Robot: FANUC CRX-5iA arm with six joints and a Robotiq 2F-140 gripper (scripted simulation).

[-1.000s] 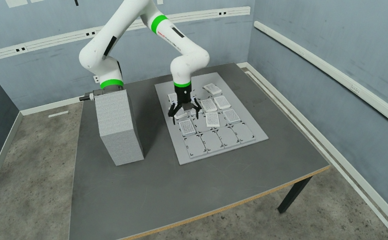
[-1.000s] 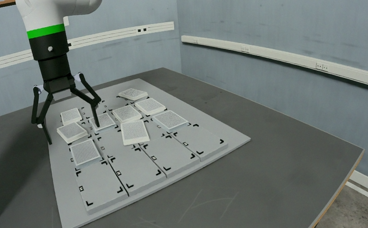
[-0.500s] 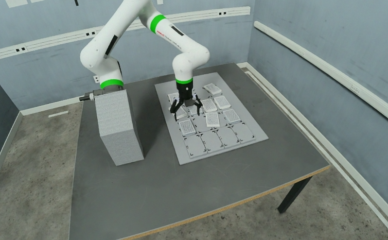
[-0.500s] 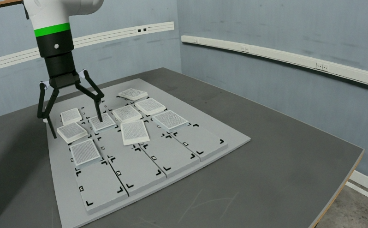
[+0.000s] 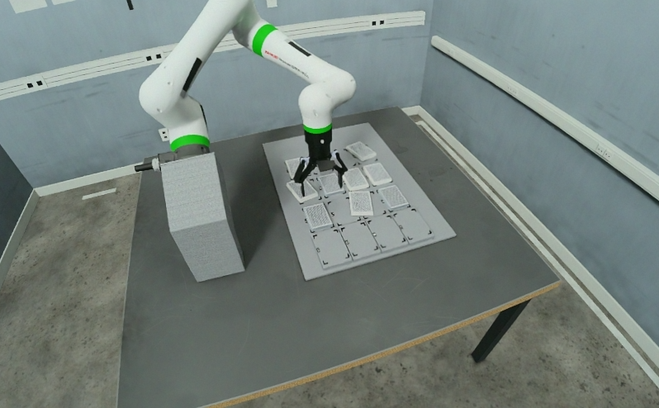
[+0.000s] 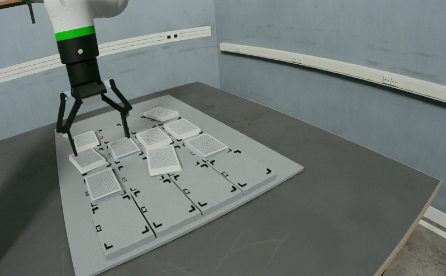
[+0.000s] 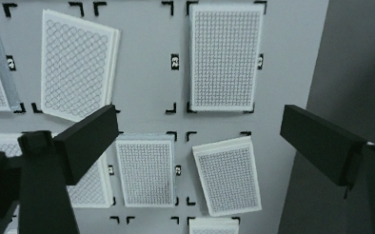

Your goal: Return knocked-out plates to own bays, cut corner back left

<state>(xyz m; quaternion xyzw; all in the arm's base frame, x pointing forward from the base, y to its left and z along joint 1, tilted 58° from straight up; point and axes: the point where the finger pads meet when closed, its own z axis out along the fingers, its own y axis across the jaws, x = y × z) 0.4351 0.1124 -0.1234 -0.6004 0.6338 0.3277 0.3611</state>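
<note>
Right now the bay label is 24 cm ahead of my hand, 11 cm below it and 5 cm to the right of it. Round my hand: 384-well plate (10 cm below, 4 cm to the right, 4 cm behind); then label 22 (12 cm to the left, 11 cm below, 3 cm ahead).
</note>
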